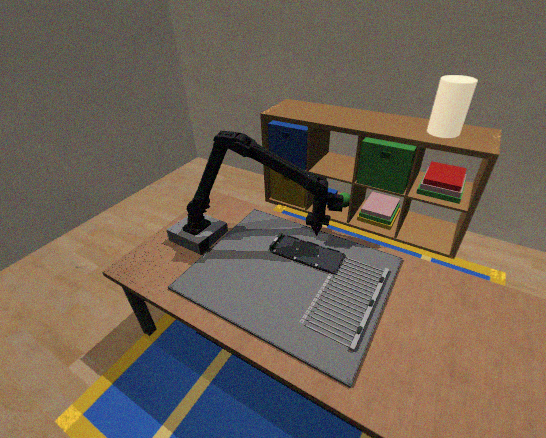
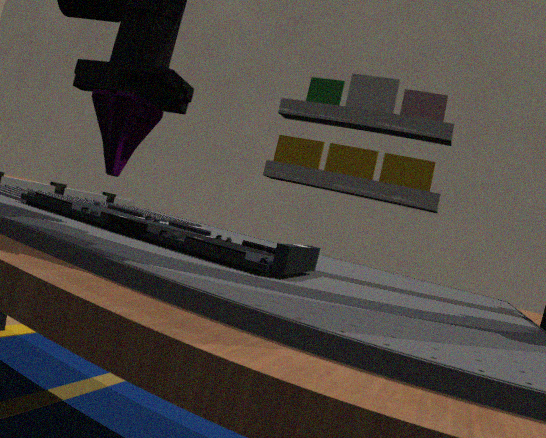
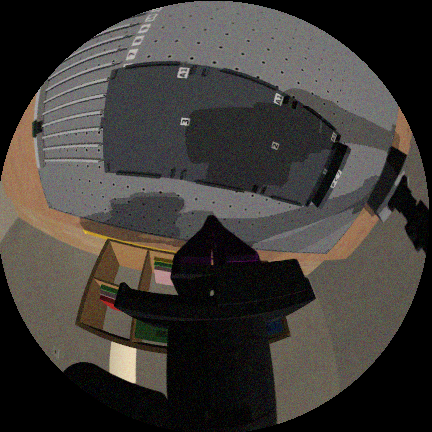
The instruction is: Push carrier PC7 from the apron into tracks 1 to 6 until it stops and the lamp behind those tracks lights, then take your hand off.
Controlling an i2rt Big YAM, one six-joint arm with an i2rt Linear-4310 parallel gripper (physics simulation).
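Pixels of known places: gripper, fingertip midpoint: [image 1: 316, 234] [image 2: 112, 175] [image 3: 210, 219]; arm's base at its link origin: [image 1: 197, 226] [image 3: 396, 192].
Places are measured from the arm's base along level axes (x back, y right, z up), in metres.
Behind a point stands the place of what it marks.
Carrier PC7 [image 1: 307, 253] {y -0.121, x -0.545, z -0.038 m} [image 2: 167, 234] {y -0.176, x -0.495, z -0.038 m} [image 3: 150, 100] {y -0.109, x -0.636, z -0.038 m} is a dark, flat, labelled plate lying on the grey board [image 1: 240, 285] {y 0.175, x -0.378, z -0.049 m} [image 3: 240, 25]. Its raised end block [image 2: 298, 259] {y -0.141, x -0.374, z -0.031 m} [image 3: 330, 175] {y -0.122, x -0.386, z -0.027 m} is at the end away from the tracks. Its other end is at the mouths of the low-numbered tracks [image 3: 75, 161] {y -0.189, x -0.766, z -0.049 m}; number 7 shows beside its corner. The bar [image 1: 365, 318] {y 0.096, x -0.879, z -0.033 m} behind the tracks carries dark, unlit lamps [image 1: 371, 302] {y 0.021, x -0.878, z -0.027 m} [image 3: 37, 128]. My gripper [image 1: 316, 233] {y -0.214, x -0.547, z 0.005 m} [image 2: 113, 175] {y -0.214, x -0.547, z 0.005 m} [image 3: 210, 219] {y -0.214, x -0.547, z 0.005 m} is shut and empty, above the board beside the carrier's shelf-side long edge, not touching it.
The arm's base [image 1: 197, 234] {y 0.050, x -0.047, z 0.007 m} stands at the table's far left end. A wooden bookshelf [image 1: 380, 122] with a white cylinder [image 1: 452, 106] on top stands behind the table. Two grey wall shelves [image 2: 360, 120] [image 2: 350, 185] hold coloured boxes. The wooden table [image 1: 465, 345] {y 0.018, x -1.207, z -0.062 m} surrounds the board.
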